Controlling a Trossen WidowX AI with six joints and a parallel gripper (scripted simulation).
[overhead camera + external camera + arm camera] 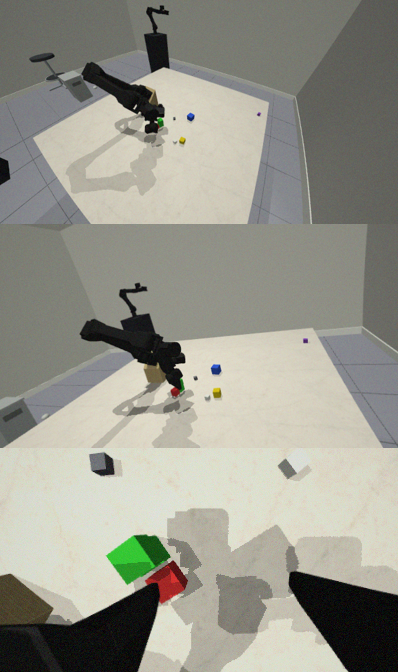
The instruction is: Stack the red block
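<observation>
The red block is 5 cm behind my gripper tip, 2 cm to the left of it and 6 cm below it. From my gripper tip the other things lie so: blue cube (8 cm ahead, 23 cm to the left, 6 cm below); purple cube (49 cm ahead, 61 cm to the left, 6 cm below); yellow cube (16 cm ahead, 5 cm to the left, 6 cm below).
</observation>
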